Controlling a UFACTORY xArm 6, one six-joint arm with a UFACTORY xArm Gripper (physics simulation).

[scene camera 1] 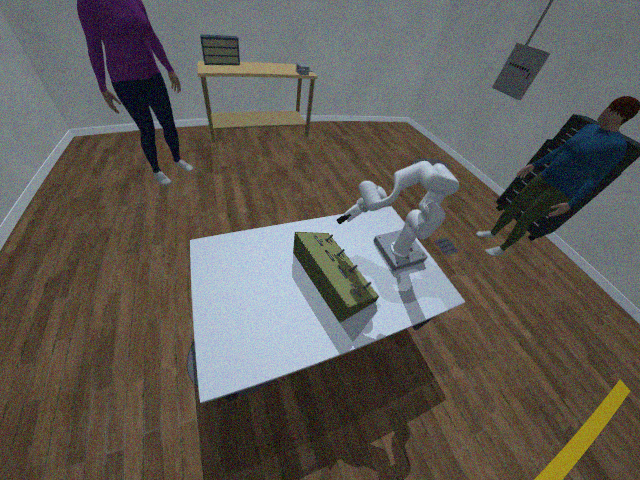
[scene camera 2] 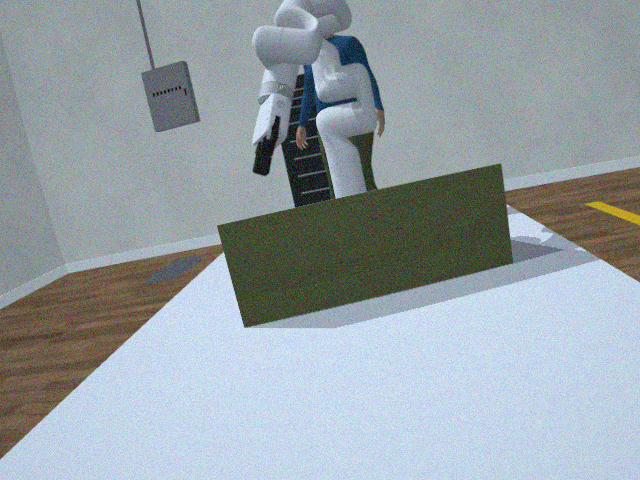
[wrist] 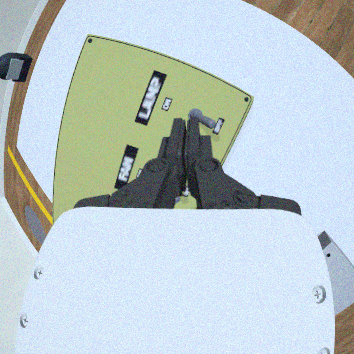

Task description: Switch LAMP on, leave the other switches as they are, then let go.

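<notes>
The olive switch box stands on the white table. The LAMP label is near one end of its face. The LAMP lever leans away from the ON label, toward the small label on the opposite side. The FAN label is beside LAMP; my gripper largely hides the FAN switch. My gripper is shut and empty, above the LAMP end of the box. In the wrist view its fingertips appear beside the LAMP lever's base; contact does not show.
More levers stand in a row along the box. The arm's base plate is on the table on the levers' side. A person in purple stands beyond the table, and one in blue is behind the arm.
</notes>
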